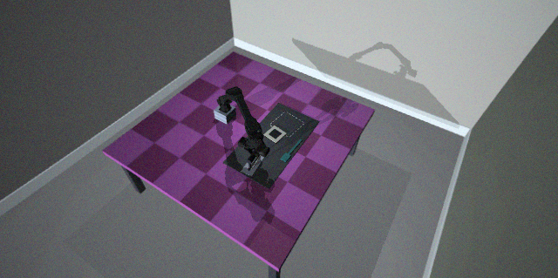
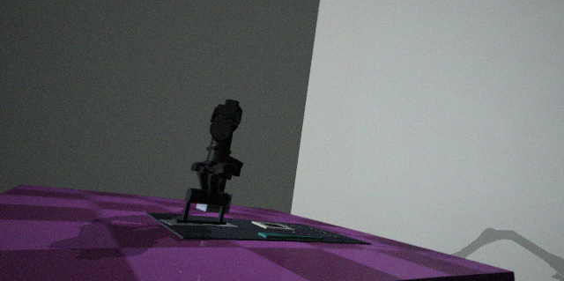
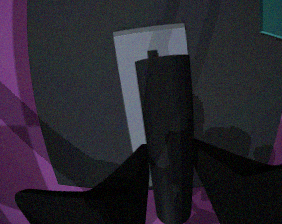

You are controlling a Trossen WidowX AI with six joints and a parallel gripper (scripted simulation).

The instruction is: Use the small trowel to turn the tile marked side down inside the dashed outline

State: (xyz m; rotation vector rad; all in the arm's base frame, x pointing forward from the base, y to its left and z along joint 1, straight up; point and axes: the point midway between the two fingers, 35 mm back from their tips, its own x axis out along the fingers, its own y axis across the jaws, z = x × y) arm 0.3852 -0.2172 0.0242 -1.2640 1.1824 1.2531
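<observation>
Now: the trowel 3 cm below my gripper tip and 2 cm to the left of it. The rest, counted from my gripper tip: tool-shaped bar 18 cm to the left, 15 cm ahead, 6 cm below; then dark mat 21 cm to the left, 8 cm below, 1 cm ahead; then tile 26 cm to the left, 6 cm below, 1 cm behind.
</observation>
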